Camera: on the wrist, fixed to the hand. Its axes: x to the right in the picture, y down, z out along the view.
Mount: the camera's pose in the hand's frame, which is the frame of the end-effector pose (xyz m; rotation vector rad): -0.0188 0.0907 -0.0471 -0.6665 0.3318 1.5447
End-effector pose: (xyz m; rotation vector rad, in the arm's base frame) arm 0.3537 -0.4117 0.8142 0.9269 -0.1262 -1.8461
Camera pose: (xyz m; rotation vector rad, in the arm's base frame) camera 0.4548 -0.4244 0.8344 0.3595 0.0071 -0.2279
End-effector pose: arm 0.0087 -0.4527 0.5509 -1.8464 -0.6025 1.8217
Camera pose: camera 0.0537 -0.5372 0.5105 1.8617 -0.3794 -1.0649
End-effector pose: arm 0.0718 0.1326 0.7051 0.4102 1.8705 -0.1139
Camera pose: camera 0.0651 0.2262 0.7497 1.2906 1.3030 1.6098
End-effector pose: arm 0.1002 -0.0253 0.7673 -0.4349 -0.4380 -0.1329
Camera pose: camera 0.1209 0.0365 0.6863 -1.2717 0.3725 1.1658
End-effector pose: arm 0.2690 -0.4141 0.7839 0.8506 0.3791 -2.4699
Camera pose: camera 0.3539 -0.4641 0.7509 0.7551 0.3814 -0.7104
